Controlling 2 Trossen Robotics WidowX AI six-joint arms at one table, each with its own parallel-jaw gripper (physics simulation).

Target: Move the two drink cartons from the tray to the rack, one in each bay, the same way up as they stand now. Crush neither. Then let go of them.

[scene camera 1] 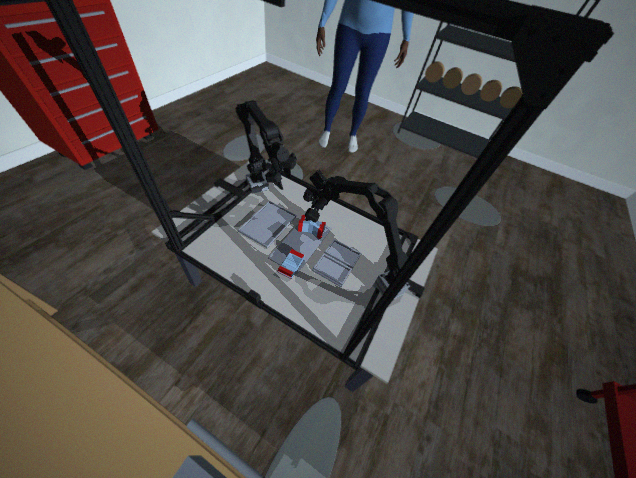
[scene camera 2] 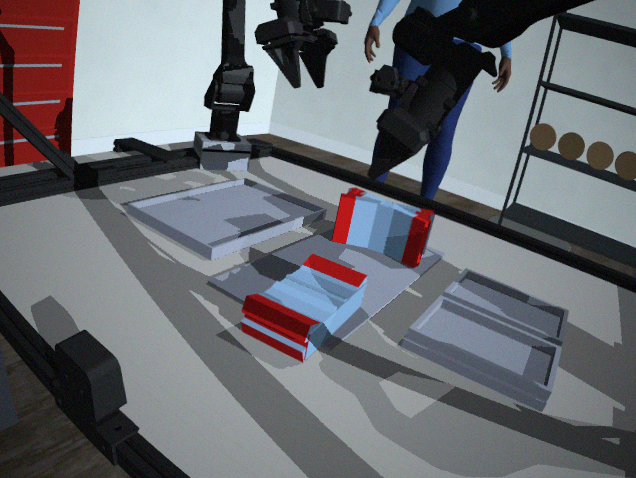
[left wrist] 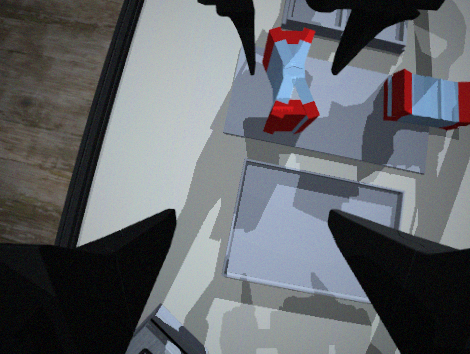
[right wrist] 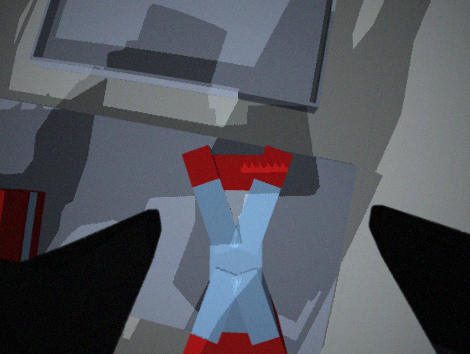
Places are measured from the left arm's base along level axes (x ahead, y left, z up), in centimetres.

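Pixels of known places: left gripper, fingertip midpoint: [scene camera 1: 286, 183] [scene camera 2: 309, 88] [left wrist: 252, 216]; right gripper, fingertip midpoint: [scene camera 2: 378, 171] [left wrist: 293, 73] [right wrist: 264, 218]; left arm's base, link origin: [scene camera 1: 257, 178] [scene camera 2: 222, 137].
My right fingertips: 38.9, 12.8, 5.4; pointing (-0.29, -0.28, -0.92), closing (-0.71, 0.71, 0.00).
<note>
Ahead of a thing's pixels: the offset from my right fingertips to its top centre, as dx, dy, dz. Level surfaces: height alone.
A red-ended, light-blue waisted carton @(+2.9, +0.9, -3.7) [scene camera 1: 312, 227] [scene camera 2: 383, 226] [left wrist: 290, 70] [right wrist: 235, 260] stands on edge at the back of the flat grey tray [scene camera 1: 297, 239] [scene camera 2: 380, 272] [left wrist: 345, 120]. The other carton @(+18.3, -16.9, -6.5) [scene camera 1: 292, 261] [scene camera 2: 308, 295] [left wrist: 435, 100] [right wrist: 15, 215] lies flat across the tray's front edge. The two-bay rack @(+25.0, +4.4, -8.9) [scene camera 2: 473, 369] [left wrist: 325, 33] is right of the tray in both scene views; both bays are empty. My right gripper [scene camera 2: 372, 174] [left wrist: 293, 72] [right wrist: 264, 218] is open above the back carton, fingers to either side. My left gripper [scene camera 2: 309, 86] [left wrist: 252, 216] is open, high above the back left.
A shallow rimmed grey box @(-9.7, -17.4, -9.3) [scene camera 1: 267, 224] [scene camera 2: 257, 239] [left wrist: 300, 290] [right wrist: 165, 82] lies left of the tray in the scene views and is empty. Black frame rails edge the table @(dz -10.9) [scene camera 1: 231, 262]. A person [scene camera 1: 359, 56] stands behind it.
</note>
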